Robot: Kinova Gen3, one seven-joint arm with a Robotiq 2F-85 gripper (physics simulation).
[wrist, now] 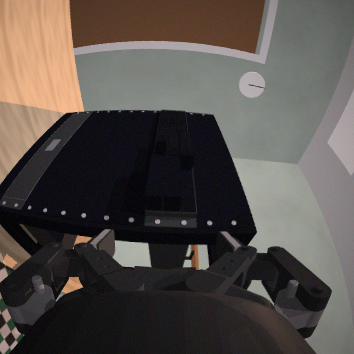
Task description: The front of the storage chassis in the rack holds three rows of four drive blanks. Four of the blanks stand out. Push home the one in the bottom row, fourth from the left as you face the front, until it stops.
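Frame: origin at the arm's base, x ahead, y left, z up, level; millimetres.
Where they show: gripper, between the fingertips: (pixel 165 242).
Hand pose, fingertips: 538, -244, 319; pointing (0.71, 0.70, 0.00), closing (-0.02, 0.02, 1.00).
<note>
Each offset is from my fingertips to the top centre of the thing, as dx, dy, dz. "spot": to the spot under its first point. Level surfaces: height alone.
The black rack (pixel 224 172) fills the middle of the wrist view, seen at a steep slant. The dark storage chassis @(spot: +131, +97, +10) (pixel 171 220) runs from its near edge to its far edge, right of the middle. Dark blanks stand out of its front: one raised block @(spot: +107, +220, +37) (pixel 186 161) at mid-length on the right, others beside and beyond it, and low dark shapes near the near end. The rows are too dark to separate, and I cannot tell which blank is the bottom row's fourth. My gripper (pixel 165 242) is open and empty, its fingertips wide apart by the rack's near edge in view.
A grey panel with a pale label @(spot: +150, +318, -340) (pixel 53 145) crosses the rack's left side. Screws line its near and far edges. A wooden surface @(dz -447) (pixel 37 50) rises at upper left. A brown board (pixel 167 22) and a round clock (pixel 251 84) are on the wall behind. Checkered floor (pixel 7 322) shows at lower left.
</note>
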